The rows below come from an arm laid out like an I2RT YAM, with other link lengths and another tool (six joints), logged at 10 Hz.
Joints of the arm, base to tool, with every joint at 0 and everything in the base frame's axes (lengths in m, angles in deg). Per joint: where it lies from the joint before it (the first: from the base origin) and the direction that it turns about. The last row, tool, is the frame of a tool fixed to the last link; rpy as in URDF.
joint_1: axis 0 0 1 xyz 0 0 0.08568
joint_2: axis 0 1 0 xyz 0.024 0.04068 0.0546
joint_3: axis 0 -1 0 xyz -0.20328 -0.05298 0
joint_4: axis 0 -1 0 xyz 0.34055 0.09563 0.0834
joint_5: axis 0 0 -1 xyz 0.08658 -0.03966 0.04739
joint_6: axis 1 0 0 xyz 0.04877 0 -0.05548
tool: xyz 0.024 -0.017 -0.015 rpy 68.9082 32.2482 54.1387
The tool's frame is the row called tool.
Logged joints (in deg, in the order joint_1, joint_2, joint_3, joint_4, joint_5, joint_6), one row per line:
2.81 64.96 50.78 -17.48 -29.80 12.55
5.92 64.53 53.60 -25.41 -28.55 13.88
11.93 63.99 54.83 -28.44 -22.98 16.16
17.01 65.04 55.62 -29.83 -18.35 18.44
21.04 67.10 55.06 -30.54 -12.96 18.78
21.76 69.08 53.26 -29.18 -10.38 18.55
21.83 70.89 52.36 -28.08 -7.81 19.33
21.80 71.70 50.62 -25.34 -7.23 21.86
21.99 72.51 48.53 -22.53 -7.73 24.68
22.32 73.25 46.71 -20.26 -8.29 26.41
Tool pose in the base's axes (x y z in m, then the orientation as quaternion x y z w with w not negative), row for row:
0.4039 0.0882 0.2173 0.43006 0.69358 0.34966 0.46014
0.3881 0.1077 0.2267 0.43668 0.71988 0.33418 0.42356
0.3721 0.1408 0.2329 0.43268 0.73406 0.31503 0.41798
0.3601 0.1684 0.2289 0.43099 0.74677 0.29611 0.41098
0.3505 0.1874 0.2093 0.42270 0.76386 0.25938 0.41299
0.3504 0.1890 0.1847 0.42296 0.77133 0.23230 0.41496
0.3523 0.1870 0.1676 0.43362 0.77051 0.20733 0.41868
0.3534 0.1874 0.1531 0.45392 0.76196 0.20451 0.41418
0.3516 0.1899 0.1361 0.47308 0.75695 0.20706 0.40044
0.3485 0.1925 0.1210 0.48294 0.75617 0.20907 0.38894
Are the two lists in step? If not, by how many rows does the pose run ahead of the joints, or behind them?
They are in step.
